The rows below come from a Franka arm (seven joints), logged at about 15 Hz.
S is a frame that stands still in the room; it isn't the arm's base.
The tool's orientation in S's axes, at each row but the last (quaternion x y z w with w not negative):
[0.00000, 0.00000, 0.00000, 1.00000]
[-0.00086, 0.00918, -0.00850, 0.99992]
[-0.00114, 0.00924, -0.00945, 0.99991]
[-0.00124, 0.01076, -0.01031, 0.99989]
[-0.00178, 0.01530, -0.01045, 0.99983]
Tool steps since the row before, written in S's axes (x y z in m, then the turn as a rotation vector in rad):
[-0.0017, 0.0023, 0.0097, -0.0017, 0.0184, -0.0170]
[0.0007, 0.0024, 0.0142, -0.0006, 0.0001, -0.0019]
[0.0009, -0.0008, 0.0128, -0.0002, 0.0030, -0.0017]
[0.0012, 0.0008, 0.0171, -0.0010, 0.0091, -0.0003]
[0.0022, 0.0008, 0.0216, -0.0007, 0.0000, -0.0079]
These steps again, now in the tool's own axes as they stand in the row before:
[-0.0017, 0.0023, 0.0097, -0.0017, 0.0184, -0.0170]
[0.0004, 0.0024, 0.0142, -0.0006, 0.0001, -0.0019]
[0.0007, -0.0008, 0.0128, -0.0002, 0.0030, -0.0017]
[0.0008, 0.0008, 0.0171, -0.0012, 0.0091, -0.0003]
[0.0015, 0.0008, 0.0217, -0.0005, 0.0000, -0.0079]

